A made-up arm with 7 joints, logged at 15 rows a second.
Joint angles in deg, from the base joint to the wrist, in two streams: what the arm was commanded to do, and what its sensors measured. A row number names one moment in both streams.
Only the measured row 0 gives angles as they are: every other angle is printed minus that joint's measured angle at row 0.
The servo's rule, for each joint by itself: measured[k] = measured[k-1] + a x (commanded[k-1-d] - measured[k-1]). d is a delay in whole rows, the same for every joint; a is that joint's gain. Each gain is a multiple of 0.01, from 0.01 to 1. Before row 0 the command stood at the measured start. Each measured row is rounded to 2 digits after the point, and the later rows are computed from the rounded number. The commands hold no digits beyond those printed.
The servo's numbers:
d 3
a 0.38 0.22 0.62 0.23 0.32 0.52 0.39
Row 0, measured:
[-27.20 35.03 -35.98 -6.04 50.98 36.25 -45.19]
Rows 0 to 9, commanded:
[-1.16 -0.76 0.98 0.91 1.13 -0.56 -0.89]
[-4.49 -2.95 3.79 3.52 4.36 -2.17 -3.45]
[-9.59 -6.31 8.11 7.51 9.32 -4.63 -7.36]
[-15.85 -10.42 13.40 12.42 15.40 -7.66 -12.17]
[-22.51 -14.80 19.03 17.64 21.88 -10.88 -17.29]
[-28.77 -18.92 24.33 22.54 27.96 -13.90 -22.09]
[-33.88 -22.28 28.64 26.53 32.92 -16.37 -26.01]
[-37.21 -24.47 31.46 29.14 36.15 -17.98 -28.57]
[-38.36 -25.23 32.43 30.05 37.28 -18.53 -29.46]
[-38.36 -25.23 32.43 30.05 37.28 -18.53 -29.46]
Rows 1 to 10, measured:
[0.00 0.00 0.00 0.00 0.00 0.00 0.00]
[0.00 0.00 0.00 0.00 0.00 0.00 0.00]
[0.00 0.00 0.00 0.00 0.00 0.00 0.00]
[-0.44 -0.17 0.61 0.21 0.36 -0.29 -0.35]
[-1.98 -0.78 2.58 0.97 1.64 -1.27 -1.56]
[-4.87 -2.00 6.01 2.47 4.10 -3.02 -3.82]
[-9.04 -3.85 10.59 4.76 7.72 -5.43 -7.08]
[-14.16 -6.26 15.82 7.72 12.25 -8.26 -11.06]
[-19.71 -9.05 21.10 11.13 17.28 -11.19 -15.36]
[-25.09 -11.96 25.77 14.67 22.28 -13.88 -19.51]

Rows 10 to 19, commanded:
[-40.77 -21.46 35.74 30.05 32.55 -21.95 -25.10]
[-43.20 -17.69 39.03 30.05 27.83 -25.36 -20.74]
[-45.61 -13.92 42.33 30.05 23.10 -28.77 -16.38]
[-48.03 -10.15 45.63 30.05 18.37 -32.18 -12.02]
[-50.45 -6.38 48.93 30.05 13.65 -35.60 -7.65]
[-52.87 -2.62 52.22 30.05 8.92 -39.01 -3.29]
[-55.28 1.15 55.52 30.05 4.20 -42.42 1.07]
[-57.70 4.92 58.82 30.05 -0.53 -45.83 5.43]
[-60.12 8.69 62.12 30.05 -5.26 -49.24 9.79]
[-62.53 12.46 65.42 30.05 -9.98 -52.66 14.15]
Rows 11 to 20, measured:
[-29.70 -14.71 29.30 18.00 26.72 -16.01 -23.04]
[-32.99 -17.02 31.24 20.77 30.10 -17.32 -25.54]
[-35.03 -18.83 31.98 22.90 32.40 -17.95 -27.07]
[-37.21 -19.41 34.31 24.54 32.45 -20.03 -26.30]
[-39.49 -19.03 37.24 25.81 30.97 -22.80 -24.13]
[-41.82 -17.91 40.40 26.79 28.45 -25.90 -21.11]
[-44.18 -16.20 43.64 27.54 25.22 -29.17 -17.56]
[-46.56 -14.04 46.92 28.12 21.52 -32.51 -13.70]
[-48.96 -11.53 50.21 28.56 17.49 -35.89 -9.64]
[-51.36 -8.74 53.50 28.90 13.24 -39.29 -5.46]

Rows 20 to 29, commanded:
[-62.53 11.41 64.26 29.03 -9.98 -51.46 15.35]
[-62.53 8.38 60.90 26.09 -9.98 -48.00 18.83]
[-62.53 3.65 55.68 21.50 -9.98 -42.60 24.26]
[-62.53 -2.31 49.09 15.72 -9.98 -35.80 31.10]
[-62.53 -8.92 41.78 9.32 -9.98 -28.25 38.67]
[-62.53 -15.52 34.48 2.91 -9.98 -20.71 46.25]
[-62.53 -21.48 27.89 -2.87 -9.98 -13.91 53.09]
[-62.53 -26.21 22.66 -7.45 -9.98 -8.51 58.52]
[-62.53 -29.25 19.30 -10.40 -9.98 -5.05 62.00]
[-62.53 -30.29 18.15 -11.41 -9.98 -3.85 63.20]
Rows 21 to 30, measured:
[-53.77 -5.73 56.80 29.16 8.83 -42.69 -1.21]
[-56.18 -2.56 60.10 29.36 4.32 -46.10 3.08]
[-58.59 0.74 63.40 29.52 -0.26 -49.51 7.40]
[-60.09 3.09 63.93 29.41 -3.37 -50.52 10.50]
[-61.02 4.25 62.05 28.65 -5.49 -49.21 13.75]
[-61.59 4.12 58.10 27.01 -6.93 -45.77 17.85]
[-61.95 2.71 52.51 24.41 -7.91 -40.59 23.02]
[-62.17 0.15 45.86 20.94 -8.57 -34.17 29.12]
[-62.31 -3.30 38.80 16.79 -9.02 -27.17 35.80]
[-62.39 -7.30 32.04 12.27 -9.33 -20.27 42.54]

